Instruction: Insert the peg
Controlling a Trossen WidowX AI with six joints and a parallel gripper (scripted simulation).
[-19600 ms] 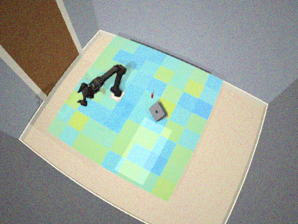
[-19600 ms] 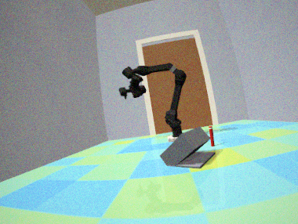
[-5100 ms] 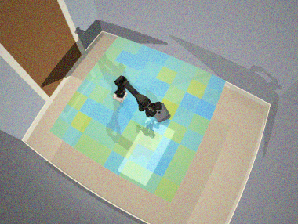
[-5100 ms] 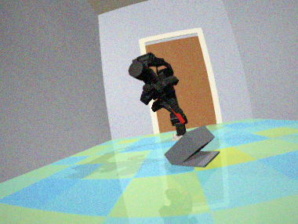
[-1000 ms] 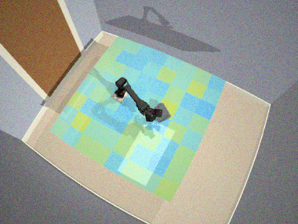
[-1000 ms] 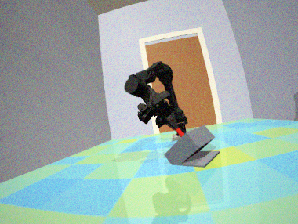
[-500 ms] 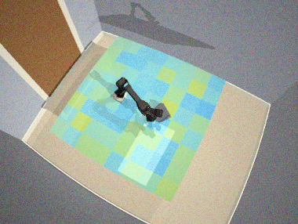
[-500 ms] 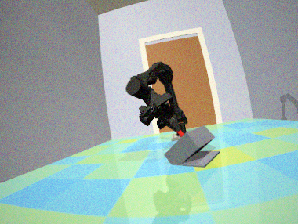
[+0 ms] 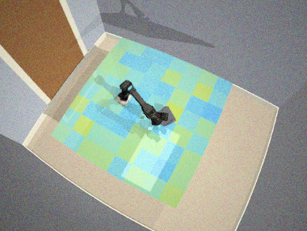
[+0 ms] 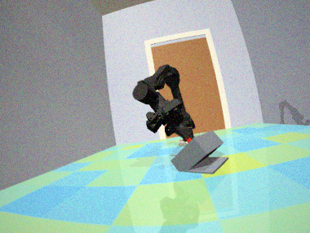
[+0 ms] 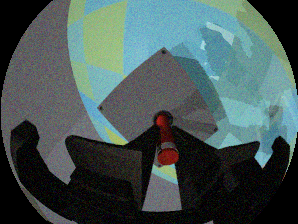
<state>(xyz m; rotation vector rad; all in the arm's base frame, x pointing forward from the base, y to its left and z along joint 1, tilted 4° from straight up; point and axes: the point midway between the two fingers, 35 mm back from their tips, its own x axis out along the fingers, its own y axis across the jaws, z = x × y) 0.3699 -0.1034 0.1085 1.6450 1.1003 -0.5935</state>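
Right now the sloped panel is 2 cm ahead of my gripper tip, 2 cm to the left of it and 4 cm below it. The rest, counted from my gripper tip: flat grey base plate: 3 cm ahead, 3 cm to the left, 8 cm below; red peg: 1 cm behind, 1 cm to the right, 1 cm above.
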